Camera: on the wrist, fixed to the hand. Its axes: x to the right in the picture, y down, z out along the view.
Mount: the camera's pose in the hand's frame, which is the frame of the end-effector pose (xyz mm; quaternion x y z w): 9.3 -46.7 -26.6 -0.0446 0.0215 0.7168 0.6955
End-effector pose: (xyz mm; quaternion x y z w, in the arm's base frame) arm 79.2 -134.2 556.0 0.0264 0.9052 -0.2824 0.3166
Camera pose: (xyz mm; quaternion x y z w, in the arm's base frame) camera 46.3 -160.6 590.7 0.6591 0.6300 0.0715 0.4043
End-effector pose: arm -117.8 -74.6 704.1 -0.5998 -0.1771 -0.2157 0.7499
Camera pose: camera -134.8 -110.3 741.6 -0.5729 0.3325 0.3667 0.6532
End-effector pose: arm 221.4 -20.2 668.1 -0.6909 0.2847 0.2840 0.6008
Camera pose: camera 263.3 -41.7 695.6 -0.3094 0.6935 0.6260 0.1774
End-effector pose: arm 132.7 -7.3 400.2 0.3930 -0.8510 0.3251 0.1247
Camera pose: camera 160.4 -17.8 446.0 0.3492 0.8855 -0.2860 0.1105
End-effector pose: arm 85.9 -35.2 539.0 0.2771 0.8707 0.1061 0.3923
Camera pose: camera 42.5 -67.5 532.2 0.7970 0.4106 0.3998 0.1904
